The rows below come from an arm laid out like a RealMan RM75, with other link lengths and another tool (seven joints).
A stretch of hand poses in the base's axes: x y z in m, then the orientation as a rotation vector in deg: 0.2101 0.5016 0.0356 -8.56 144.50 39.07; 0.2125 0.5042 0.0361 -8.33 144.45 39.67; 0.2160 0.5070 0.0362 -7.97 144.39 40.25; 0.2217 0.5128 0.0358 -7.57 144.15 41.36; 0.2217 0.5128 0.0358 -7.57 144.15 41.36; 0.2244 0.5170 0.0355 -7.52 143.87 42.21; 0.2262 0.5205 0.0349 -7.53 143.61 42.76; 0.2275 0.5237 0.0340 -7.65 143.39 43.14; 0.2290 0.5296 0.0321 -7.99 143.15 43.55; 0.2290 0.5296 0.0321 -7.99 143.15 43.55; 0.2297 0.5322 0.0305 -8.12 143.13 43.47; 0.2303 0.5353 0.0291 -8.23 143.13 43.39; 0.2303 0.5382 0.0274 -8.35 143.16 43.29; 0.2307 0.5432 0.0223 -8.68 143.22 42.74; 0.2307 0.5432 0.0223 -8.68 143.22 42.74; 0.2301 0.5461 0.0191 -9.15 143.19 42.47; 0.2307 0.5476 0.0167 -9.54 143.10 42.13; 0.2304 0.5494 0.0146 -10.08 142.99 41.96; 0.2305 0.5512 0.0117 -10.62 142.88 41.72; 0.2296 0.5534 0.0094 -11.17 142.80 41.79; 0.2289 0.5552 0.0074 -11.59 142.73 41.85
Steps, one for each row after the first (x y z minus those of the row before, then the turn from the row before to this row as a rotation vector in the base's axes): 0.0024 0.0026 0.0005 0.46 0.13 -0.02; 0.0035 0.0028 0.0001 0.47 0.14 -0.12; 0.0057 0.0058 -0.0004 0.88 0.11 -0.04; 0.0000 0.0000 0.0000 0.00 0.00 0.00; 0.0027 0.0042 -0.0003 0.65 -0.04 0.13; 0.0018 0.0035 -0.0006 0.43 -0.10 0.10; 0.0013 0.0032 -0.0009 0.29 -0.13 0.14; 0.0015 0.0059 -0.0019 0.27 -0.17 0.30; 0.0000 0.0000 0.0000 0.00 0.00 0.00; 0.0007 0.0026 -0.0016 -0.07 -0.06 0.07; 0.0006 0.0031 -0.0014 -0.07 -0.04 0.06; 0.0000 0.0029 -0.0017 -0.10 -0.02 0.06; 0.0004 0.0050 -0.0051 -0.45 -0.14 0.10; 0.0000 0.0000 0.0000 0.00 0.00 0.00; -0.0006 0.0029 -0.0032 -0.27 -0.17 0.25; 0.0006 0.0015 -0.0024 -0.28 -0.23 0.17; -0.0003 0.0018 -0.0021 -0.19 -0.23 0.31; 0.0001 0.0018 -0.0029 -0.24 -0.25 0.30; -0.0009 0.0022 -0.0023 -0.04 -0.13 0.39; -0.0007 0.0018 -0.0020 -0.03 -0.11 0.30
